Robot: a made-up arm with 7 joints. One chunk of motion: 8 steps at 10 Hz.
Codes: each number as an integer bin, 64 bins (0 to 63) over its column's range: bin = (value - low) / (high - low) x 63, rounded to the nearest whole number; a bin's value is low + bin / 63 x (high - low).
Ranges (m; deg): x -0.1..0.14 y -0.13..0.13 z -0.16..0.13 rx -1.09..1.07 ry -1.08..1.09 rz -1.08..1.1
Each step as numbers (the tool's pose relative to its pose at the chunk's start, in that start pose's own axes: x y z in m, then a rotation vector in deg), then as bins.
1 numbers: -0.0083 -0.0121 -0.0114 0.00 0.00 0.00
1 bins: 24 29 32 32 31 31
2 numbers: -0.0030 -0.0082 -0.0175 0.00 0.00 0.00
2 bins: 25 30 31 32 31 31
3 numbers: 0.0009 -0.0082 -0.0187 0.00 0.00 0.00
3 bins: 26 30 31 32 31 31
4 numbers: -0.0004 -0.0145 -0.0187 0.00 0.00 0.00
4 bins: 26 28 31 32 31 31
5 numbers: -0.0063 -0.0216 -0.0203 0.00 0.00 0.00
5 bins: 25 26 30 32 31 31
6 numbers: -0.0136 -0.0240 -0.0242 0.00 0.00 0.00
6 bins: 23 26 30 32 31 31
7 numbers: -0.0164 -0.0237 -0.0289 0.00 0.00 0.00
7 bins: 22 26 28 32 31 31
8 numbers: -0.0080 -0.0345 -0.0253 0.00 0.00 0.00
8 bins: 24 23 29 32 31 31
